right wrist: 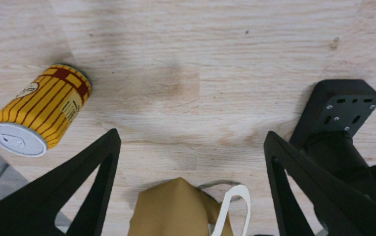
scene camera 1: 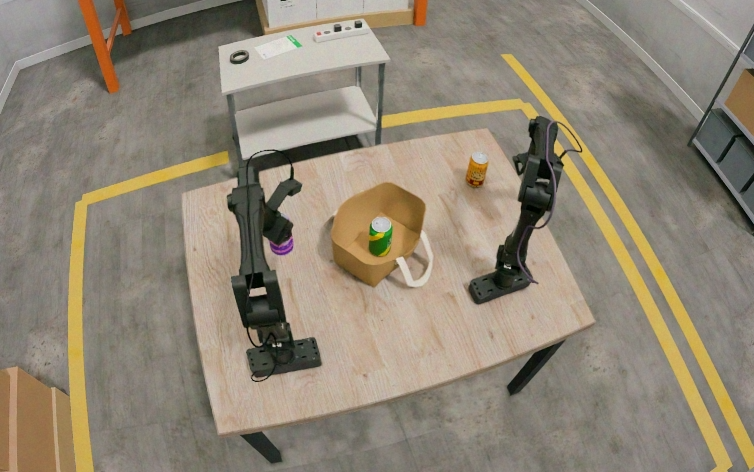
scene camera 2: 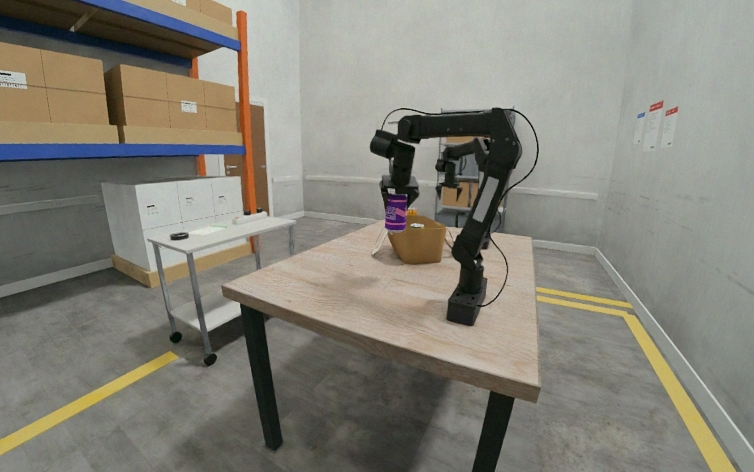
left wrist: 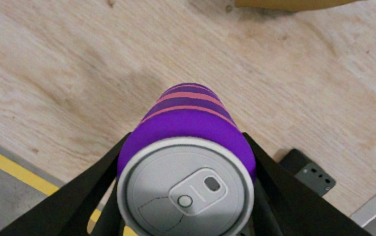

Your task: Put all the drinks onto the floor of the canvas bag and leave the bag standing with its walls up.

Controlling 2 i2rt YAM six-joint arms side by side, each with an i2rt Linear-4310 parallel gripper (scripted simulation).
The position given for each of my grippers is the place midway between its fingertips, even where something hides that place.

Observation:
I see my left gripper (scene camera 1: 281,230), my right gripper (right wrist: 191,136), a tan canvas bag (scene camera 1: 356,213) and a purple can (scene camera 2: 396,212).
The tan canvas bag is seen too in scene camera 2 (scene camera 2: 414,245). My left gripper shows as well in scene camera 2 (scene camera 2: 396,208) and in the left wrist view (left wrist: 187,138). The right wrist view misses the purple can: it is out of frame.

